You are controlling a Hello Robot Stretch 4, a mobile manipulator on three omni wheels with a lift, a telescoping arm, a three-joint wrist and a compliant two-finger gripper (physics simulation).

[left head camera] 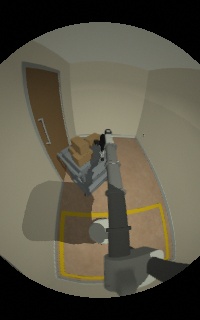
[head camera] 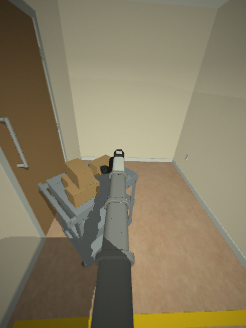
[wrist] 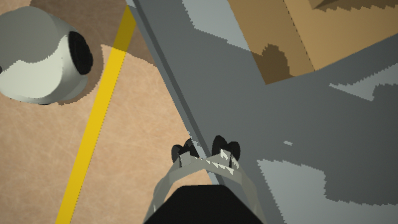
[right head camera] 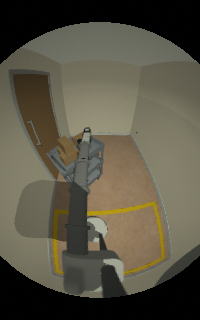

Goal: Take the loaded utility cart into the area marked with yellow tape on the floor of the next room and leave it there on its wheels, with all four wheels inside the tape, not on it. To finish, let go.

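Where they show: gripper, fingertip midpoint: (left head camera: pixel 101 159) (wrist: pixel 205 148); robot's base at its link origin: (left head camera: pixel 102 230) (right head camera: pixel 93 228).
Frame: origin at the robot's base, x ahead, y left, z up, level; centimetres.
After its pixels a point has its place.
The grey utility cart (head camera: pixel 72 225) @(x 55.7, y 26.1, z 78.4 cm) (left head camera: pixel 90 182) @(x 65.2, y 17.2, z 48.0 cm) (right head camera: pixel 96 146) @(x 103.0, y -7.7, z 76.6 cm) (wrist: pixel 210 100) @(x 78.6, y 9.4, z 76.6 cm) stands upright and turned at an angle, near the door on the left, beyond the far line of the yellow tape (head camera: pixel 190 318) @(x 31.1, y -60.9, z -2.7 cm) (left head camera: pixel 145 207) @(x 32.5, y -83.1, z -2.7 cm) (right head camera: pixel 130 208) @(x 30.7, y -66.3, z -2.7 cm) (wrist: pixel 95 130) @(x 31.0, y -25.3, z -2.7 cm). Several brown boxes (head camera: pixel 82 192) @(x 74.0, y 23.9, z 87.3 cm) (left head camera: pixel 81 155) @(x 75.2, y 25.0, z 88.8 cm) (wrist: pixel 350 30) @(x 85.7, y 17.5, z 88.4 cm) lie on its top. My gripper (wrist: pixel 205 148) @(x 80.2, y 3.7, z 77.9 cm) is shut on the cart's top rim, with one fingertip on each side of it in the wrist view. My arm hides part of the cart in the head views, and most of its wheels are hidden.
My round white base (left head camera: pixel 100 231) @(x -0.6, y 3.1, z 18.7 cm) (right head camera: pixel 97 227) @(x 2.9, y -6.7, z 18.7 cm) (wrist: pixel 45 55) @(x 9.8, y 3.0, z 18.7 cm) is inside the taped rectangle. A brown door (head camera: pixel 22 90) @(x 134.3, y 82.1, z 141.8 cm) (left head camera: pixel 47 105) @(x 129.5, y 81.9, z 137.7 cm) (right head camera: pixel 32 110) @(x 116.5, y 81.5, z 137.7 cm) with a bar handle is close to the cart on the left. Walls stand at the back and along the right.
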